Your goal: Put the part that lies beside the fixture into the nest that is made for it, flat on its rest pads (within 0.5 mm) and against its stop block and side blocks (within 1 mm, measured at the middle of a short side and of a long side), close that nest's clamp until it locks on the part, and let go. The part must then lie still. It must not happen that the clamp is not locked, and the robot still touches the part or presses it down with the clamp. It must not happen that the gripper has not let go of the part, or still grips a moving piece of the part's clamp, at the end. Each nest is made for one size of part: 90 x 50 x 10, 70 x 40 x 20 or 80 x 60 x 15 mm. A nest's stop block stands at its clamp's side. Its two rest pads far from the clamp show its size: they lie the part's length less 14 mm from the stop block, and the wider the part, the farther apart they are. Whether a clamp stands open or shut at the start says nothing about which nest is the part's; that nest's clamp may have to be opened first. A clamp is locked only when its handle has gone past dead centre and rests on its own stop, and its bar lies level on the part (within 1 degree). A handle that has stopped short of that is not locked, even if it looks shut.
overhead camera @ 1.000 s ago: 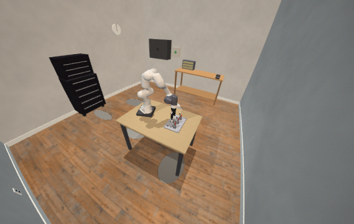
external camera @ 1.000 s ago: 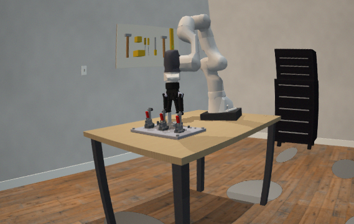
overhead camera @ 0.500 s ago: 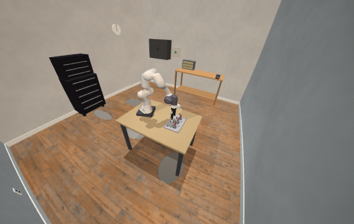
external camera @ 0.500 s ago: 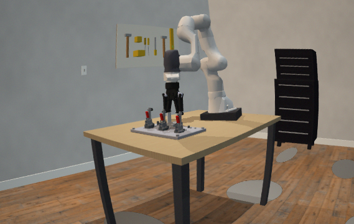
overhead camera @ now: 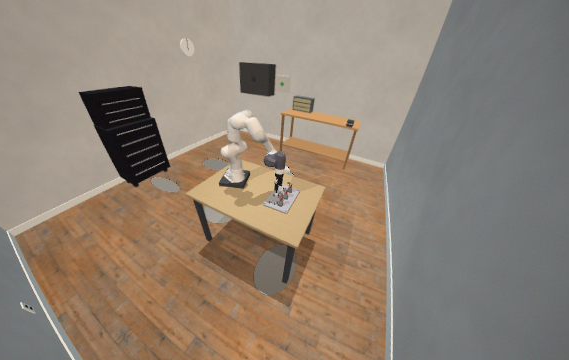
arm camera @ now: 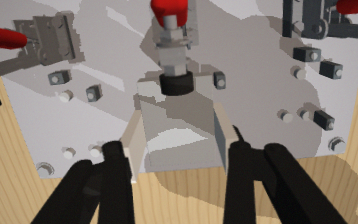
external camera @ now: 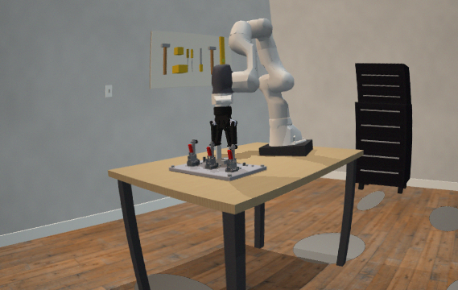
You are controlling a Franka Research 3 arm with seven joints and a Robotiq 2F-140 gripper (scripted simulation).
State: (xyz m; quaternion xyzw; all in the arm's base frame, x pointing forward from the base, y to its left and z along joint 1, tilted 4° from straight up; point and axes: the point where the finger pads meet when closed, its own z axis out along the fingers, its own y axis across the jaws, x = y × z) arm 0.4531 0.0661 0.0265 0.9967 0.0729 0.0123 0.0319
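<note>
Now: hand 3 cm above the grey part. Also, from my hand: grey fixture plate (5 cm ahead, 5 cm below); then clamp (9 cm ahead, 10 cm to the right).
</note>
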